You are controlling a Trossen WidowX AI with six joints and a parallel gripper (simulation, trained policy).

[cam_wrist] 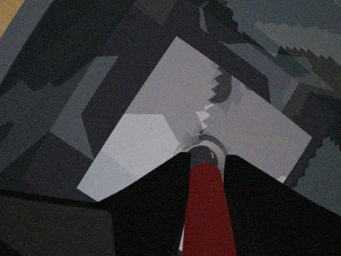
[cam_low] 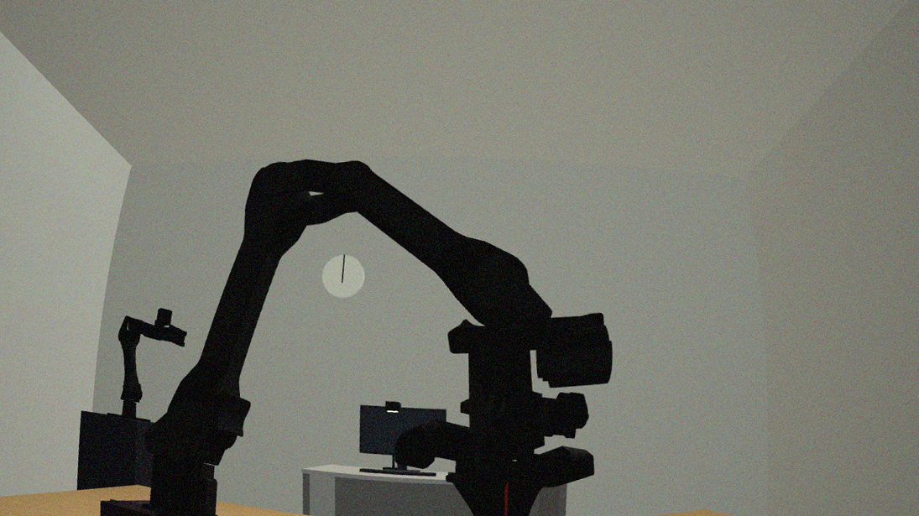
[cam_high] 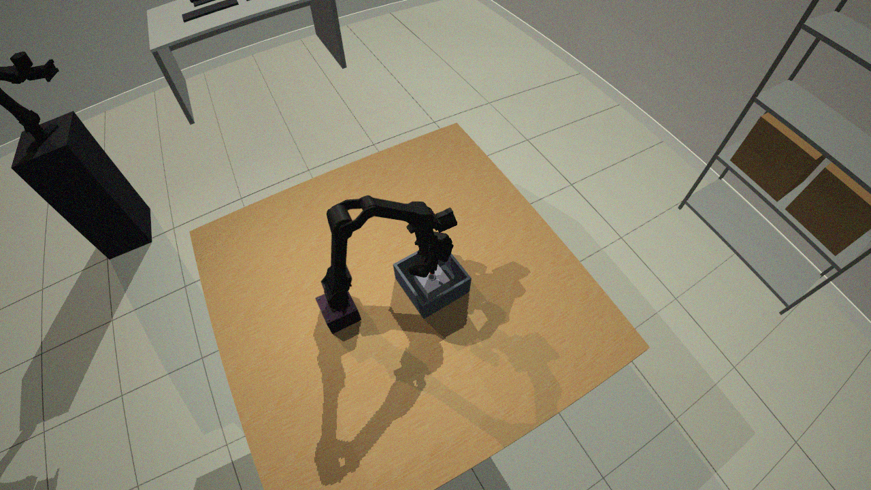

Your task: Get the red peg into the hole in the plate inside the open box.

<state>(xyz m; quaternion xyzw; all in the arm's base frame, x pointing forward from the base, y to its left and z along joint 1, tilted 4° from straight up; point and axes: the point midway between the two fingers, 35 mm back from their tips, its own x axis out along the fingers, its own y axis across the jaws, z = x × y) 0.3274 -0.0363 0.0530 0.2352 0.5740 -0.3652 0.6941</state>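
Right now my gripper tip is 10 mm past the pale plate and 50 mm above it. From my gripper tip the other things lie so: red peg: 10 mm behind, 10 mm to the left, 30 mm above; then dark box: 10 mm behind, 60 mm below.
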